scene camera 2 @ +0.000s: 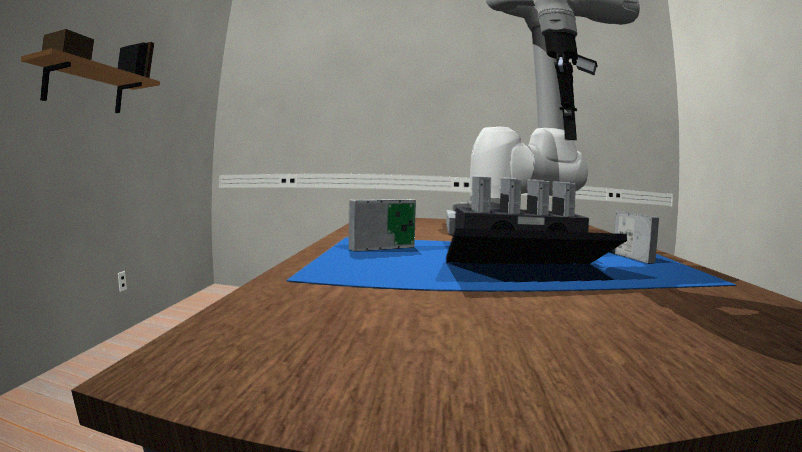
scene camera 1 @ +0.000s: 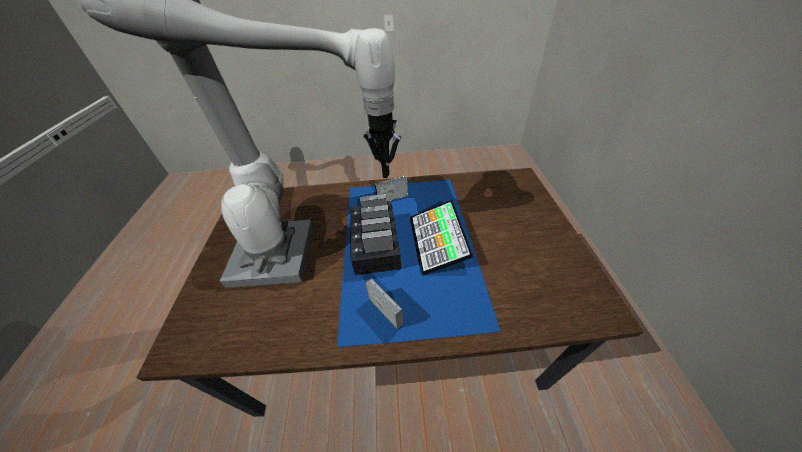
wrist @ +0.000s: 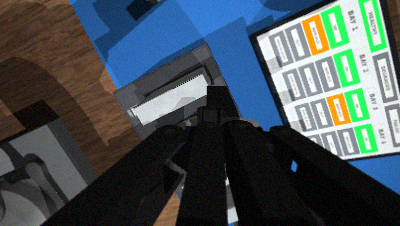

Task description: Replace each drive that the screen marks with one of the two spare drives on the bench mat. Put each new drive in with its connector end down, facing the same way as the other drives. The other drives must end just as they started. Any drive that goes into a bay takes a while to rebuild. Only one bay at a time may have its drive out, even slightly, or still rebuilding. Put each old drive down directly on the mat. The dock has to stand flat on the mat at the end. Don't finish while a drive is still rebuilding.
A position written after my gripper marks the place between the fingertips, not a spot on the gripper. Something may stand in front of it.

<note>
I see my gripper (scene camera 2: pixel 570 139), a spare drive (scene camera 2: pixel 642 231), a spare drive (scene camera 2: pixel 380 224), a spare drive (scene camera 2: pixel 510 191), a spare drive (wrist: pixel 192 86) and a blue mat (scene camera 1: pixel 453 301).
My gripper shows as well in scene camera 1 (scene camera 1: pixel 386 175) and in the wrist view (wrist: pixel 216 102). The blue mat also shows in scene camera 2 (scene camera 2: pixel 423 267) and in the wrist view (wrist: pixel 130 46).
</note>
